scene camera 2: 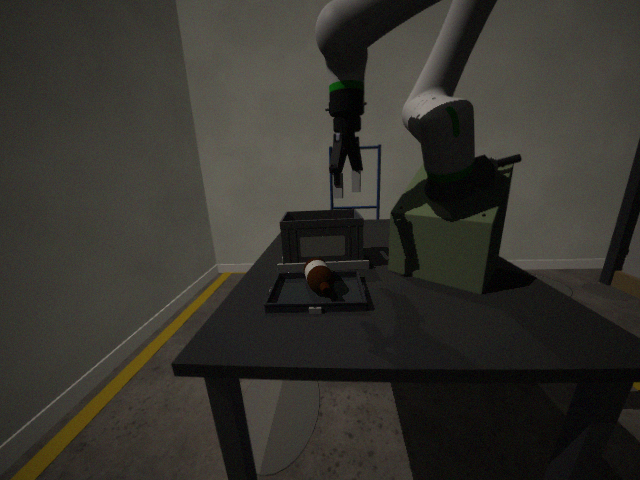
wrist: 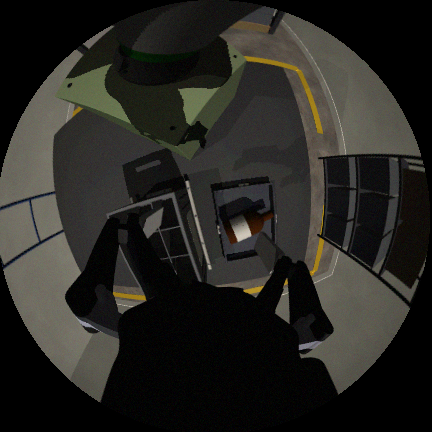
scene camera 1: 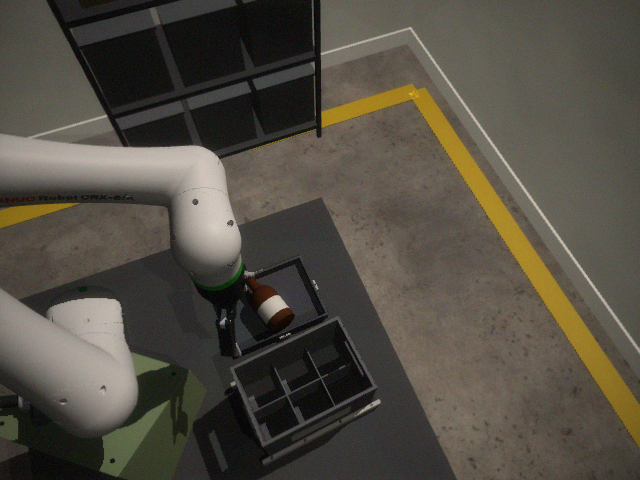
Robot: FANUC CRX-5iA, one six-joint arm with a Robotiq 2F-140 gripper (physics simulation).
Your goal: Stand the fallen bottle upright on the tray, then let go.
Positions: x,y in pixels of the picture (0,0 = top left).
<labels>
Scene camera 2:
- my gripper: 347,194
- brown bottle: 321,280
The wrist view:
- my gripper: 210,228
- brown bottle: 250,222
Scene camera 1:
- my gripper: 238,321
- brown bottle: 275,313
</labels>
